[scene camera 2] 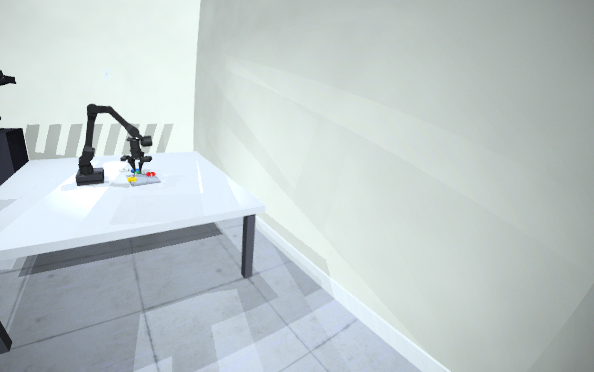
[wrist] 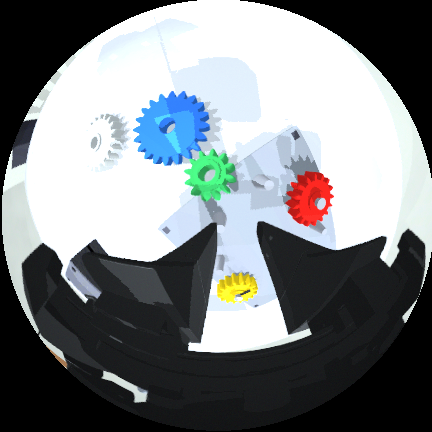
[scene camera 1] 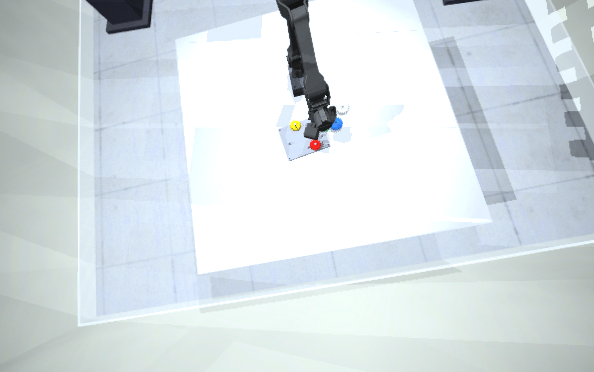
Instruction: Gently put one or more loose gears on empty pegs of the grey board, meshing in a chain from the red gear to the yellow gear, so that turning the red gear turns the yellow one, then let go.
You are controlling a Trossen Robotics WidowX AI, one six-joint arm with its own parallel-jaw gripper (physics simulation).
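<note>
The red gear and yellow gear sit on pegs of the grey board. Several bare pegs stand between and around them, including one peg on the green gear's side. The loose green gear lies by the board's edge, mostly hidden in scene view 1. The blue gear is close beside it. The white gear lies farther out. My gripper is partly open and empty, pointing down above the board.
The arm's base stands on the white table behind the board. The upper arm reaches over the table and hides part of it in scene view 1. A dark cabinet stands beyond the table.
</note>
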